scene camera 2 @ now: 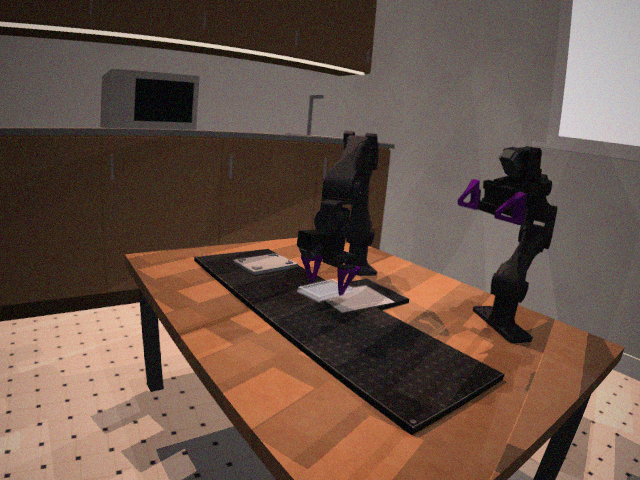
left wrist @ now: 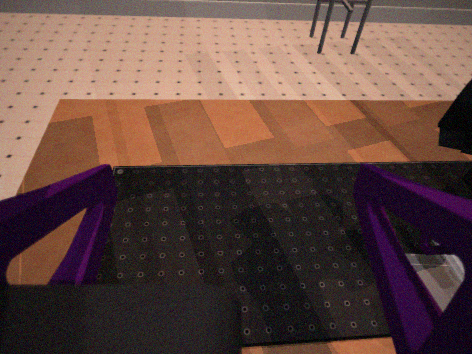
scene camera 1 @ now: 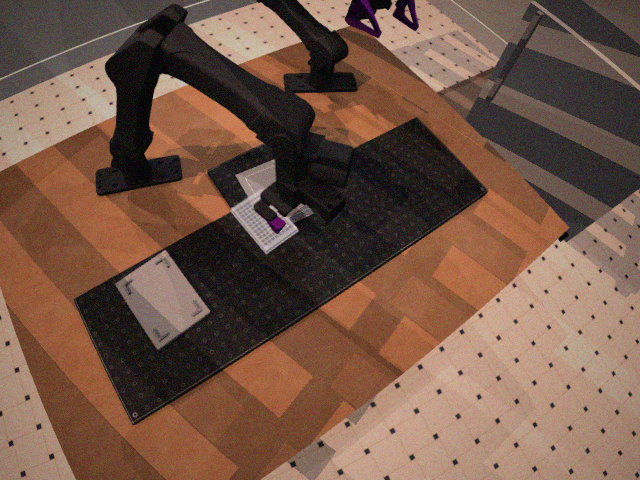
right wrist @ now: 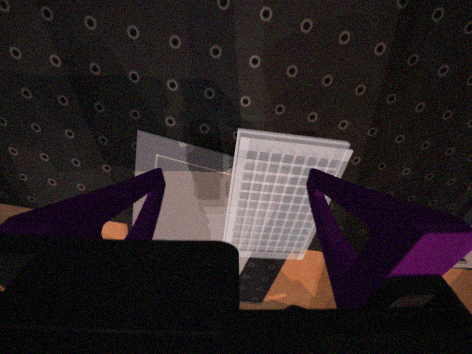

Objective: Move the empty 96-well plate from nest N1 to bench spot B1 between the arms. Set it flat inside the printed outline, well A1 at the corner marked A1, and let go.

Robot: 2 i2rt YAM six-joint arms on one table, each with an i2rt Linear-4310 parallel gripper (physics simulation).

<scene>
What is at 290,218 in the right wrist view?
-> A white well plate.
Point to a grey pad with corner brackets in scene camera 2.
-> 256,265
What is the left gripper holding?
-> Nothing.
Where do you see a white well plate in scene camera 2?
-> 321,291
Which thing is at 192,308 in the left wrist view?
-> The left gripper.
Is the right gripper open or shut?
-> Open.
</scene>
